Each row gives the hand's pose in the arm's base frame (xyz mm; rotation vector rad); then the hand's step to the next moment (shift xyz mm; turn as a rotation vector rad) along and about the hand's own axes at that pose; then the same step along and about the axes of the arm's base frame.
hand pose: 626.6 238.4 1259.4 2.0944 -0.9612 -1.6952
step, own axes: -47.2 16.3 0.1 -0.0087 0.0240 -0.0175
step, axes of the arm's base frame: -9.5 18.5 45.4 0.0081 -0.0154 0.0256
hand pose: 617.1 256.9 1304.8 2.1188 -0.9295 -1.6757
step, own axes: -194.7 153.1 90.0 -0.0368 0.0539 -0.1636
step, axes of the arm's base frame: -155.2 23.9 211.7 0.1335 -0.0442 0.1061
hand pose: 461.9 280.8 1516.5 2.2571 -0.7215 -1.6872
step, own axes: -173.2 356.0 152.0 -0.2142 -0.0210 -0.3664
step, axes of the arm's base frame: -268.4 -198.3 261.6 0.3055 0.0894 0.2816
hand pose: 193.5 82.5 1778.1 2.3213 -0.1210 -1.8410
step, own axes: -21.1 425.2 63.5 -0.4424 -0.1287 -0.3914
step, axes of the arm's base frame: -47.2 -419.1 86.1 0.2720 0.2366 0.4853
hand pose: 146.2 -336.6 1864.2 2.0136 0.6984 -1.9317
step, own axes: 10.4 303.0 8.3 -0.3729 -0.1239 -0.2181
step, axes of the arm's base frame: 147.4 -259.8 -52.4 0.1252 0.1562 0.4024
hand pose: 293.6 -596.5 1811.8 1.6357 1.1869 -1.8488
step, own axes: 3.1 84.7 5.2 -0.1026 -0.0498 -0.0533
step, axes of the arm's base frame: 60.6 -50.8 -30.9 0.0184 0.0464 0.1156
